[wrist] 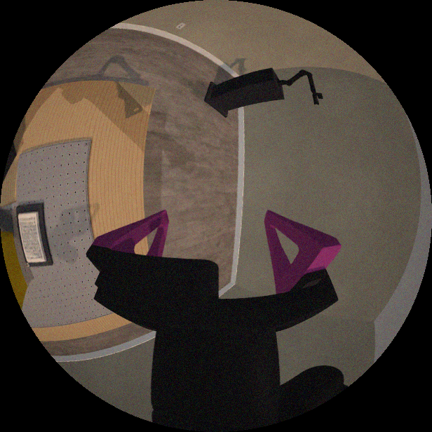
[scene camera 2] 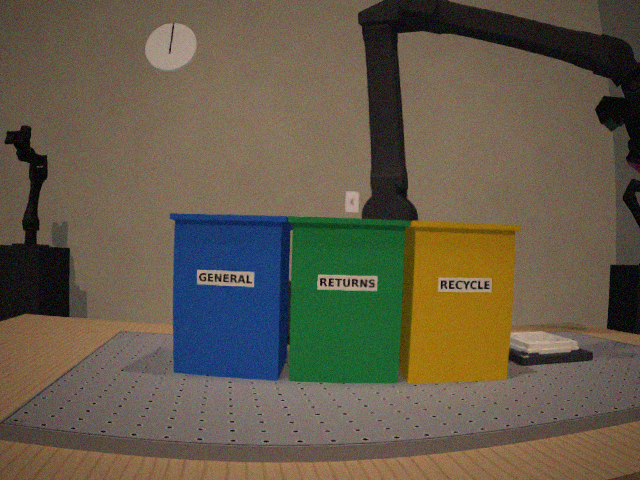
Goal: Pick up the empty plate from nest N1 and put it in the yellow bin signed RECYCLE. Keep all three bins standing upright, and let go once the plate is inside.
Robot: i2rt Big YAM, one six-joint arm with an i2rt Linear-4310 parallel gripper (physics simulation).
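A white plate [scene camera 2: 543, 342] [wrist: 32, 238] lies in a dark nest [scene camera 2: 568, 357] [wrist: 47, 240], to the right of the bins in the scene view and at the far left in the wrist view. The yellow bin [scene camera 2: 460, 330] [wrist: 11, 270] signed RECYCLE stands upright, between the green bin and the nest; its inside is hidden. My gripper [wrist: 216, 215] is open and empty, with its magenta fingers wide apart. It is high up and well to the side of the plate; in the scene view it is mostly cut off at the right edge.
The green RETURNS bin [scene camera 2: 346, 330] and the blue GENERAL bin [scene camera 2: 227, 325] stand upright left of the yellow bin. All stand on a grey perforated board [scene camera 2: 206, 413] [wrist: 60, 175] on a wooden table [scene camera 2: 51, 346] [wrist: 117, 170]. My arm [scene camera 2: 385, 113] rises behind the bins.
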